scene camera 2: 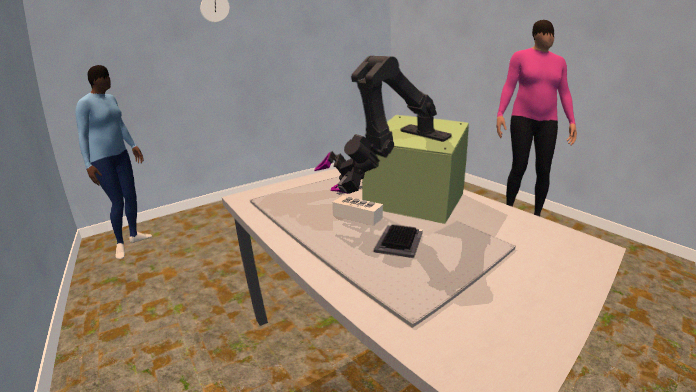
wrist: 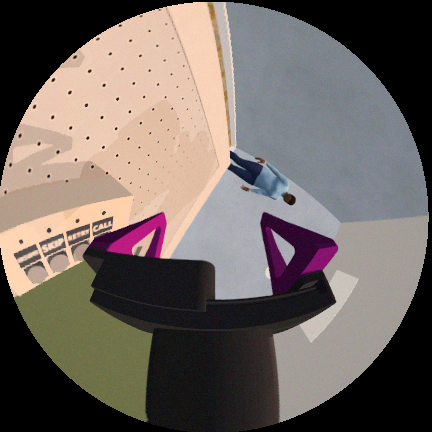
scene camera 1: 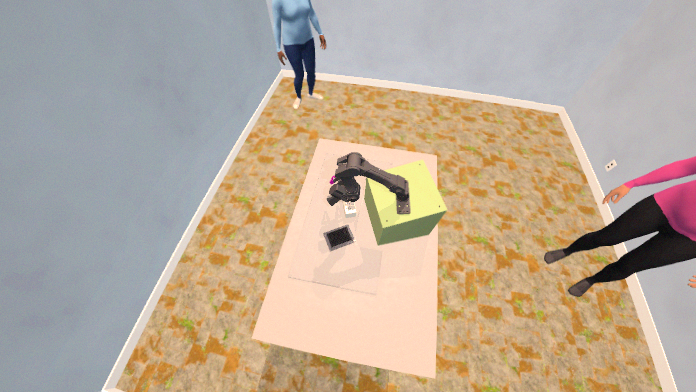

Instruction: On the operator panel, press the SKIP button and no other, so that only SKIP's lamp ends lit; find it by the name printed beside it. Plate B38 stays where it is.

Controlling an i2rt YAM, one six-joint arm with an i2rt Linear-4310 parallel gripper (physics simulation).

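Frame: origin at the arm's base, x up, y back, z right, level; metres.
Where they show: gripper, fingertip midpoint: [scene camera 2: 323, 179] [wrist: 212, 217] [scene camera 1: 336, 181]; arm's base, origin of the base link: [scene camera 2: 425, 133] [scene camera 1: 402, 197].
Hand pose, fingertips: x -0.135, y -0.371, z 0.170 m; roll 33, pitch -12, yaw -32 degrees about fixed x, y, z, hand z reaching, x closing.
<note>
Each offset is from my fingertips to the centre of the thing. Level surfaces: height alone.
The operator panel {dx -0.111, dy +0.079, dz -0.086 m} [scene camera 1: 350, 212] [scene camera 2: 354, 212] [wrist: 117, 206] is a low cream box with a row of round grey buttons. In the wrist view the printed names SKIP, RETRY and CALL are readable; the leftmost is unclear. The SKIP button {dx -0.087, dy +0.100, dz -0.097 m} [wrist: 59, 262] is second from the left there, and the lamp dots in view look dark. The left finger partly hides the CALL end. My gripper [scene camera 2: 325, 176] [wrist: 212, 217] is open and empty, tilted, beside and above the panel, not touching it. A dark plate {dx -0.120, dy +0.037, dz -0.310 m} [scene camera 1: 339, 237] [scene camera 2: 398, 238], presumably B38, lies flat near the panel; no label is readable.
The green block [scene camera 1: 407, 227] [scene camera 2: 407, 185] carrying the arm's base stands next to the panel. A thin perforated board {dx -0.139 m} [scene camera 1: 300, 272] [scene camera 2: 350, 260] [wrist: 112, 75] lies under panel and plate on the table {dx -0.152 m} [scene camera 1: 350, 330] [scene camera 2: 550, 280]. Two people stand off the table.
</note>
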